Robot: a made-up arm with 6 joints.
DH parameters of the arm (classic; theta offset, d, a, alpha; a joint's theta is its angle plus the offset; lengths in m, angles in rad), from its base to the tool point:
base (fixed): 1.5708 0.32 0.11 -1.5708
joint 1: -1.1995 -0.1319 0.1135 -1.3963
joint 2: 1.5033 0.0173 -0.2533 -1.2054
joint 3: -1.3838 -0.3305 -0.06 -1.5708
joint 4: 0 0.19 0.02 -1.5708
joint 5: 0 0.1 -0.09 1.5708
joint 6: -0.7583 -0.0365 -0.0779 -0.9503
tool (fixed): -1.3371 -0.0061 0 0
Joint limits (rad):
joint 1: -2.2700..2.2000
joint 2: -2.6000..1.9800
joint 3: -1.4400..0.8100
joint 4: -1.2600..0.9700
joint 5: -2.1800..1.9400
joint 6: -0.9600..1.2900
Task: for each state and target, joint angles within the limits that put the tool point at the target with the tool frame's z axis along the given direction. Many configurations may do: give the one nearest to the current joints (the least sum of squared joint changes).
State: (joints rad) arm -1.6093 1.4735 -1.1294 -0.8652 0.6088 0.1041
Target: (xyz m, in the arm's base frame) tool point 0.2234 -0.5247 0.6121 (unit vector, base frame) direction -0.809 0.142 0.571
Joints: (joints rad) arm -1.5807 0.6366 -1.4379 -1.2522 0.3640 -0.0625
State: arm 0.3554 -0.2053 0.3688 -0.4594 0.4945 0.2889
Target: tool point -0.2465 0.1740 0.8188 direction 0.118 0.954 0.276
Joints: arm 1.0586 -0.7902 0.7897 -0.1781 0.3598 0.2392
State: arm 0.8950 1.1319 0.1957 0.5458 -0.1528 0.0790
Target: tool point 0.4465 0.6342 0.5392 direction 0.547 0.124 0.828
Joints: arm 1.2225 1.5429 0.8100 0.3317 -0.4934 0.6363
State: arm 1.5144 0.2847 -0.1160 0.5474 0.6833 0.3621
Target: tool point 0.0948 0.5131 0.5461 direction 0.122 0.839 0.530
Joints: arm 0.7247 -0.3148 -1.0141 0.6775 0.9806 0.9804
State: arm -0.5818 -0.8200 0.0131 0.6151 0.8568 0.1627
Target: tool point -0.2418 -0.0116 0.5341 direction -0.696 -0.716 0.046
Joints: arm -0.5594 -1.5048 -0.8821 0.9256 1.5200 0.7046
